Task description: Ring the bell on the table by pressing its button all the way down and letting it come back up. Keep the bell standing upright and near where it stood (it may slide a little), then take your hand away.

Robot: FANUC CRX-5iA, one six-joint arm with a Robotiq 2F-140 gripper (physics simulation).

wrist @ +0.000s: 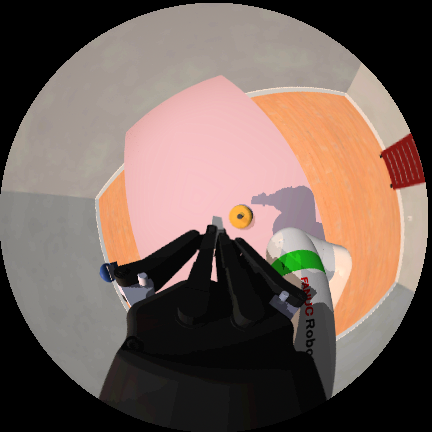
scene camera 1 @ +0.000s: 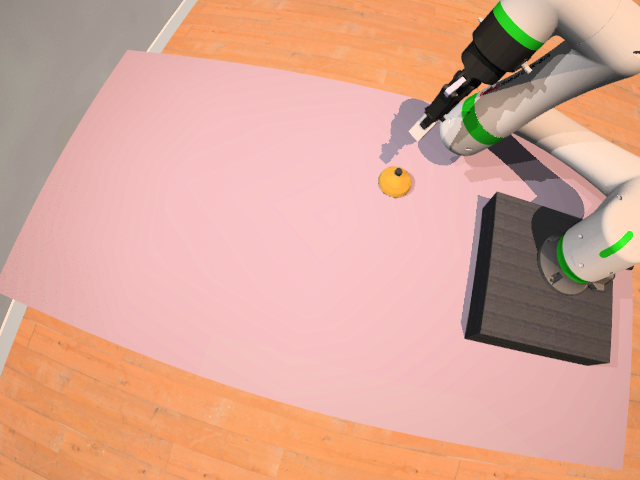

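Pixels of known places: gripper, fingertip midpoint: [wrist: 215,223] [scene camera 1: 415,135]; arm's base, link origin: [scene camera 1: 563,264].
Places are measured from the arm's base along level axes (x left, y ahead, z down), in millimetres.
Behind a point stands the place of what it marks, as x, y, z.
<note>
A round yellow bell [scene camera 1: 394,184] @[-168, 422, 52] [wrist: 237,222] @[-177, 401, 52] stands upright on the pink table top. Its small dark button [scene camera 1: 398,171] @[-190, 418, 25] [wrist: 240,216] @[-196, 414, 25] sticks up from the top. My gripper [scene camera 1: 419,132] @[-163, 416, -163] [wrist: 215,223] @[-163, 416, -163] is shut, with nothing between its fingers. In the scene view its pale fingertips are above and to the upper right of the bell, apart from it. In the wrist view the fingertips are to the left of the bell, with a gap between them.
The pink table top [scene camera 1: 232,232] @[0, 796, 91] [wrist: 200,150] @[-180, 748, 91] carries a dark base block [scene camera 1: 537,315] @[129, 78, -1] under the arm, right of the bell in the scene view. The arm's white link with a green band [scene camera 1: 480,121] [wrist: 300,262] is low beside the gripper. A red slatted object [wrist: 404,162] shows at the wrist view's right.
</note>
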